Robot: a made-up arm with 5 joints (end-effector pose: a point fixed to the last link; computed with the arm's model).
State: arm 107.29 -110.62 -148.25 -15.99 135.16
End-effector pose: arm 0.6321 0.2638 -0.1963 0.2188 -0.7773 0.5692 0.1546
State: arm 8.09 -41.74 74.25 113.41 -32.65
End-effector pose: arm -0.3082 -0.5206 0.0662 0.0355 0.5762 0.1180 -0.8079
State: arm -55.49 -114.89 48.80 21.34 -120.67
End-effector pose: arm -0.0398 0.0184 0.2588 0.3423 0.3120 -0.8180 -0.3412
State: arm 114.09 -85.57 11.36 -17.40 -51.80
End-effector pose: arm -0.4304 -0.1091 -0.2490 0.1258 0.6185 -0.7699 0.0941
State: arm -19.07 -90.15 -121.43 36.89 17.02
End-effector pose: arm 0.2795 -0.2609 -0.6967 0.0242 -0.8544 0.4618 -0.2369
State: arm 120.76 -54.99 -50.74 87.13 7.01
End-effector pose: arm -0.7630 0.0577 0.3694 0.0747 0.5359 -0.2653 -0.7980
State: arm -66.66 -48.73 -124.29 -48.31 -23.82
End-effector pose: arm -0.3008 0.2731 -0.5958 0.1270 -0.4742 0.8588 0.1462
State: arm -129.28 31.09 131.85 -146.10 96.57
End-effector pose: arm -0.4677 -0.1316 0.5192 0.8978 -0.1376 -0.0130 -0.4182
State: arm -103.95 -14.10 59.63 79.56 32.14
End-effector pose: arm 0.2237 -0.7201 -0.4833 0.0812 -0.2740 0.8076 -0.5159
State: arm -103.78 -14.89 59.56 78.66 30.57
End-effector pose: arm 0.2362 -0.7223 -0.4644 0.0922 -0.2712 0.7977 -0.5306
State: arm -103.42 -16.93 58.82 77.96 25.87
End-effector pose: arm 0.2635 -0.7276 -0.4099 0.1110 -0.2733 0.7646 -0.5731
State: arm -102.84 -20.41 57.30 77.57 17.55
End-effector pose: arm 0.3034 -0.7258 -0.3137 0.1388 -0.2796 0.6995 -0.6429
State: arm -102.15 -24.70 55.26 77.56 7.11
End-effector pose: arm 0.3427 -0.7036 -0.1965 0.1713 -0.2869 0.6081 -0.7202
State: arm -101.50 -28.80 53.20 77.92 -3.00
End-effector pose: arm 0.3696 -0.6628 -0.0908 0.2012 -0.2928 0.5107 -0.7830
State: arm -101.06 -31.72 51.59 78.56 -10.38
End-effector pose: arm 0.3825 -0.6226 -0.0216 0.2214 -0.2977 0.4348 -0.8206
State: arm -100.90 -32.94 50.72 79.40 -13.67
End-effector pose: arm 0.3868 -0.6020 0.0060 0.2278 -0.3032 0.3990 -0.8349
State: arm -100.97 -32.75 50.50 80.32 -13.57
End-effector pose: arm 0.3870 -0.6022 0.0034 0.2228 -0.3096 0.3985 -0.8341
